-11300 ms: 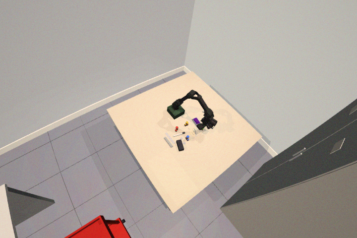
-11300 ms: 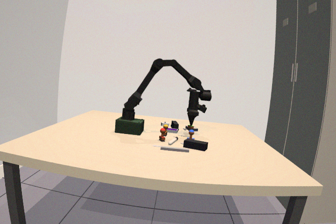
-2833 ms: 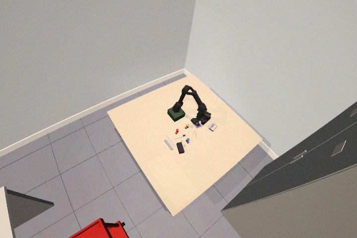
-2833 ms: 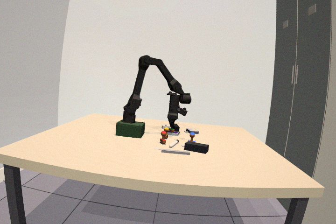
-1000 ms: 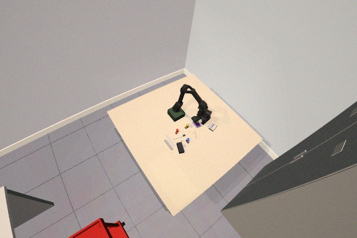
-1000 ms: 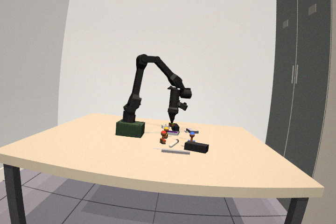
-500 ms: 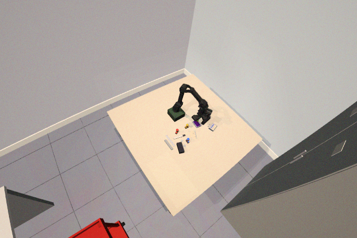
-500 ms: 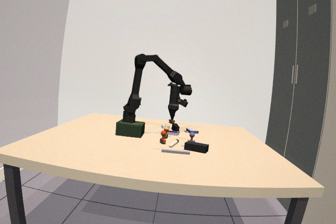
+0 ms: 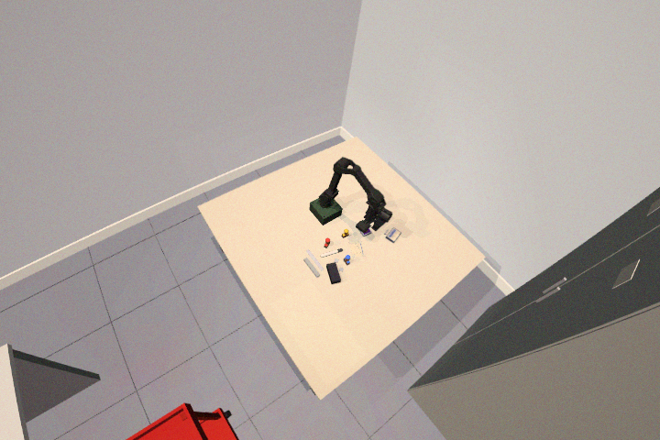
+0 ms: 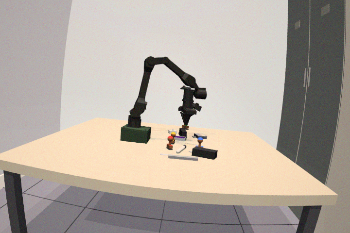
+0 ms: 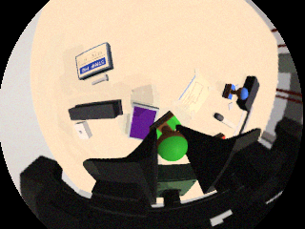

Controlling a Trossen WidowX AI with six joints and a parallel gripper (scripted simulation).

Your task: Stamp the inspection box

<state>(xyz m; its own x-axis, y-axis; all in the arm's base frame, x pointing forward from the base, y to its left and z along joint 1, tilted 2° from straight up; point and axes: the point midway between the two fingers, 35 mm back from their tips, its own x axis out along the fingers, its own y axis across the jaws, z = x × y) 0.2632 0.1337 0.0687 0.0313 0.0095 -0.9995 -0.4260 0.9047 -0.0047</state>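
Right now my gripper tip is 6 cm short of the pale card, 8 cm to the left of it and 10 cm above it. The rest, counted from my gripper tip: green-knobbed stamp right at my gripper tip; then purple ink pad 4 cm behind, 3 cm to the left, 9 cm below; then yellow-knobbed stamp 4 cm behind, 10 cm to the right, 8 cm below.
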